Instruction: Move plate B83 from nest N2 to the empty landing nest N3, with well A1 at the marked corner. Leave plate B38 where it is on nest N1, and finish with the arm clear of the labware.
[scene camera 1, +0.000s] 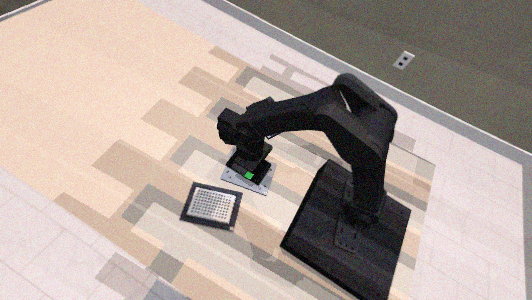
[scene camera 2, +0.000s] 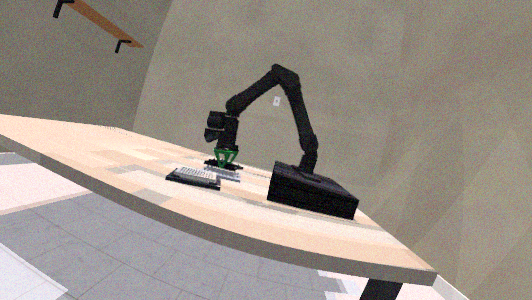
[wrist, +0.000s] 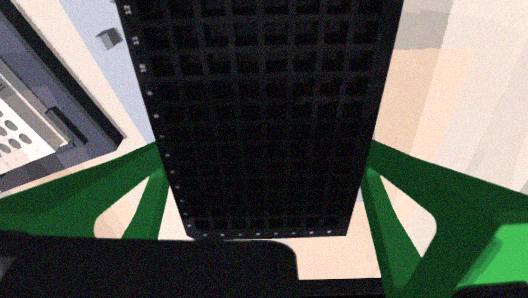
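My gripper is shut on the black well plate B83, with its green fingers on the two long sides. It holds the plate level, low over the grey landing nest N3. I cannot tell whether the plate touches the nest. Column numbers run along the plate's left edge in the wrist view, with 1 nearest the camera. The white well plate B38 sits on the black nest N1, just beside N3.
The arm's black base stands to the right of the nests. A small locating peg stands on N3 beside the plate. The arm hides nest N2 in scene camera 1. The table edge runs along the front.
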